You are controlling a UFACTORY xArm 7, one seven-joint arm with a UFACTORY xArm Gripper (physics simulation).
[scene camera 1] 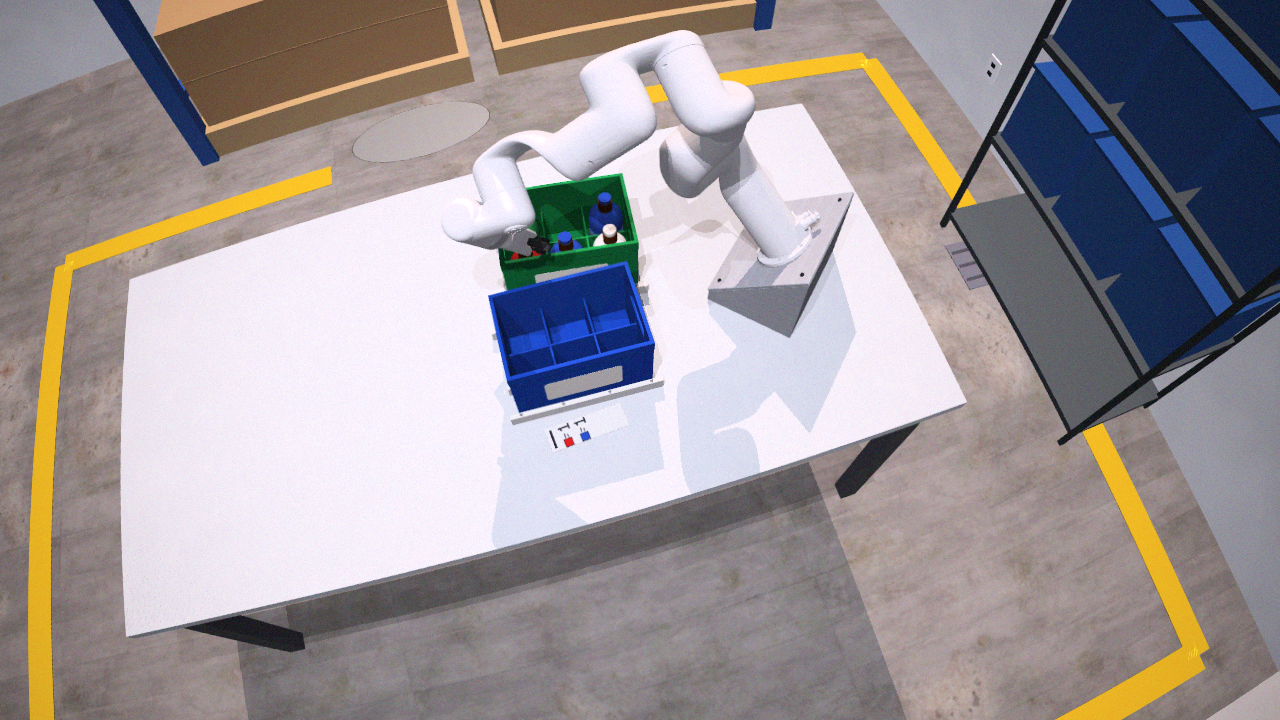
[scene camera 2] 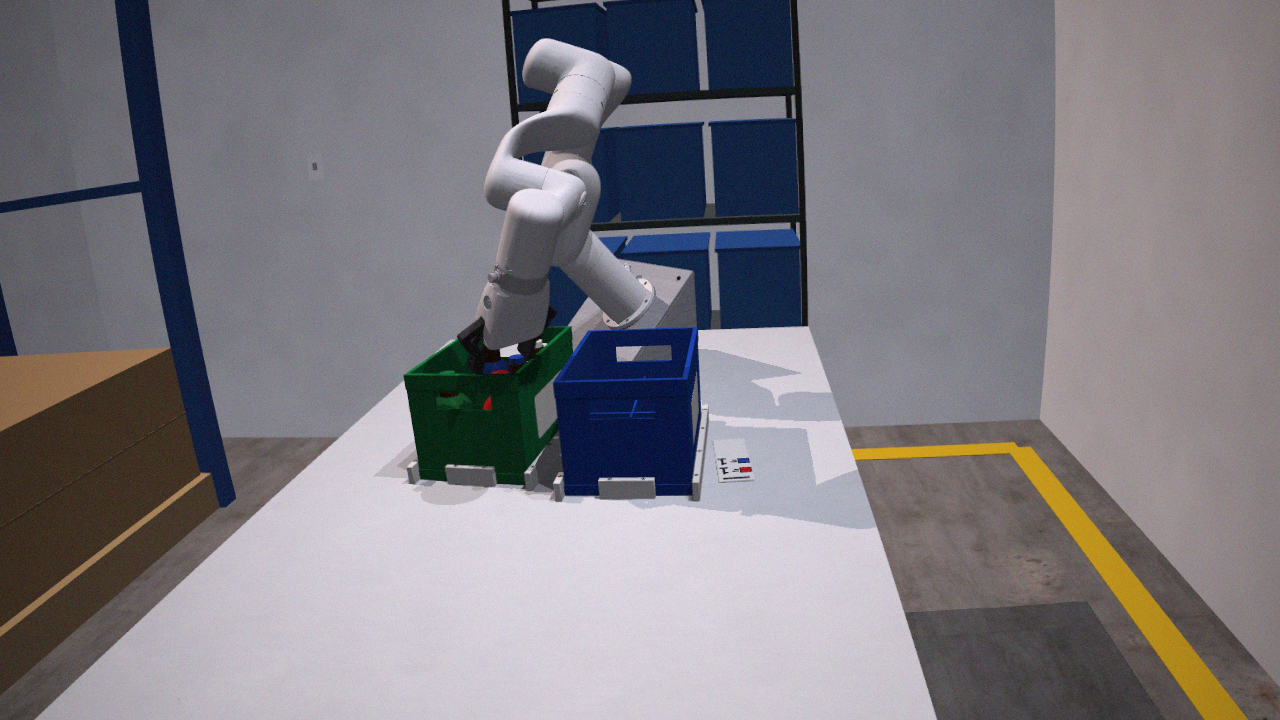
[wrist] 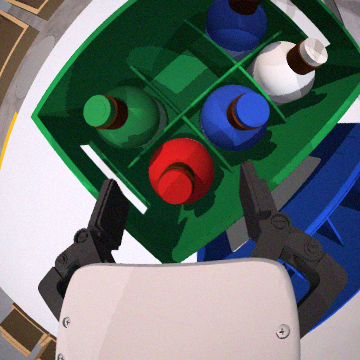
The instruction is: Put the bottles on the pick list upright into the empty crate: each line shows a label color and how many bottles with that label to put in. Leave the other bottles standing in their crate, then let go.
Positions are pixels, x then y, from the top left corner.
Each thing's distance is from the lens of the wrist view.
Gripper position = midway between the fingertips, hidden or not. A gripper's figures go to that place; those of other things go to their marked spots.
gripper (wrist: pixel 178 184): 13 cm
red bottle (wrist: pixel 181 170): 15 cm
